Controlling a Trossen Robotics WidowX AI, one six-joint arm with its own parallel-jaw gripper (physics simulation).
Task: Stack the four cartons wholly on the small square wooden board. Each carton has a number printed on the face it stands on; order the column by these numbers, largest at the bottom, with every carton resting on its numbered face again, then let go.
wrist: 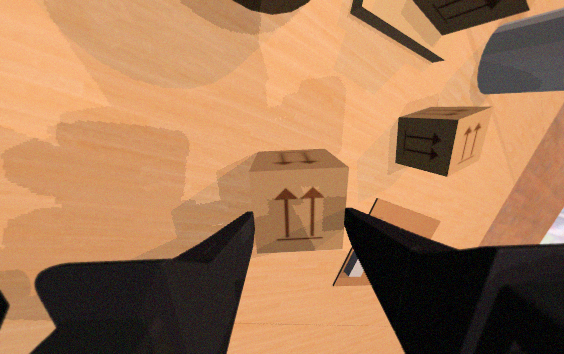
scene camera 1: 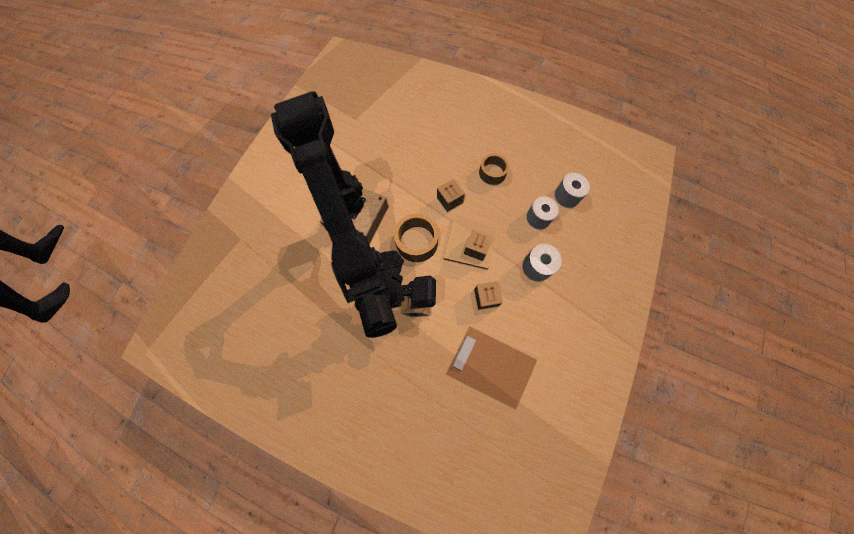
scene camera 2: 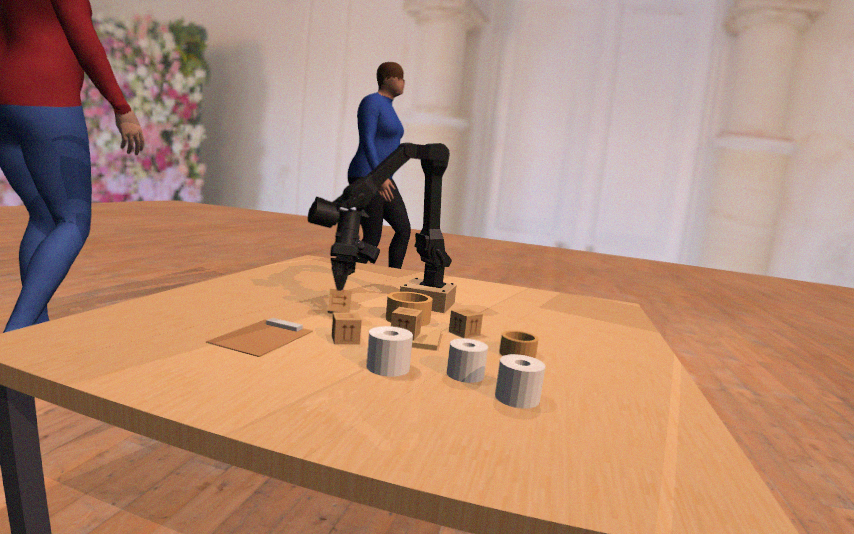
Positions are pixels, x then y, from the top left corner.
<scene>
My gripper shows in the wrist view, in scene camera 1 (411, 303) and in scene camera 2. The same spot on my gripper: (wrist: 428, 290) is (scene camera 2: 344, 266).
</scene>
